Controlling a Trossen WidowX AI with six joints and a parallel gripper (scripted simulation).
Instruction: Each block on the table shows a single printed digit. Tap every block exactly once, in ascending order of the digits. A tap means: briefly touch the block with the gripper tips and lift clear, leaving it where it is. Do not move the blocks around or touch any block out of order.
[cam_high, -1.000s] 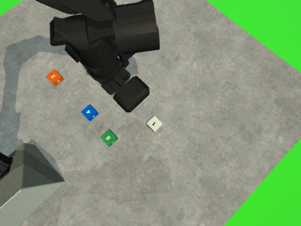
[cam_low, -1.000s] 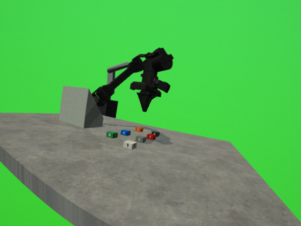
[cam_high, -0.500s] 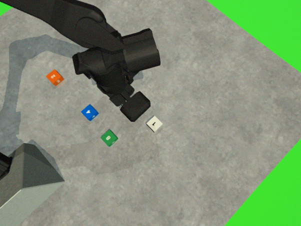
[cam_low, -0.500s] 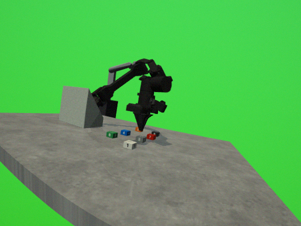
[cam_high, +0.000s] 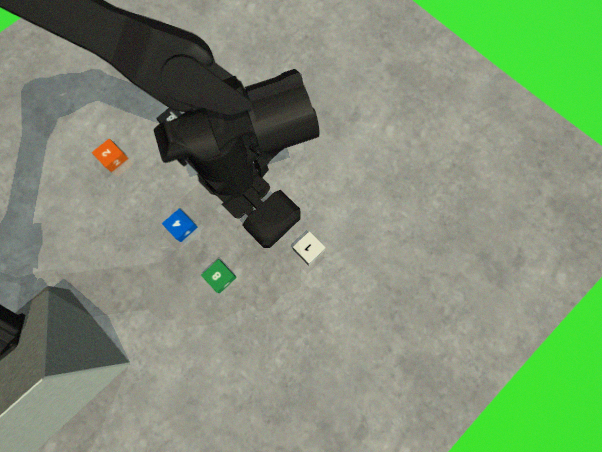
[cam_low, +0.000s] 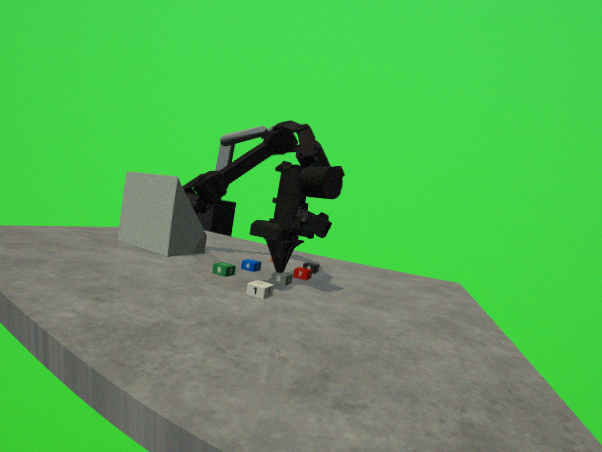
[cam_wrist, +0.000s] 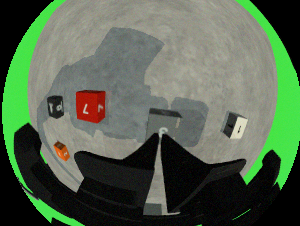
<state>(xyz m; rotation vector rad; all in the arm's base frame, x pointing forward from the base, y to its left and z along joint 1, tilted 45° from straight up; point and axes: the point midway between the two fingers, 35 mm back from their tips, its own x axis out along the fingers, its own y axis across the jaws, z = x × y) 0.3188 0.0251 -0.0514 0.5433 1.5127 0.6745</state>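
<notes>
The grey block is 1 cm ahead of my gripper tip and 1 cm below it. From my gripper tip the other things lie so: red 7 block: 2 cm ahead, 8 cm to the left, 1 cm below; then green 8 block: 9 cm behind, 6 cm to the right, 1 cm below; then blue 4 block: 9 cm behind, 3 cm to the left, 1 cm below.
</notes>
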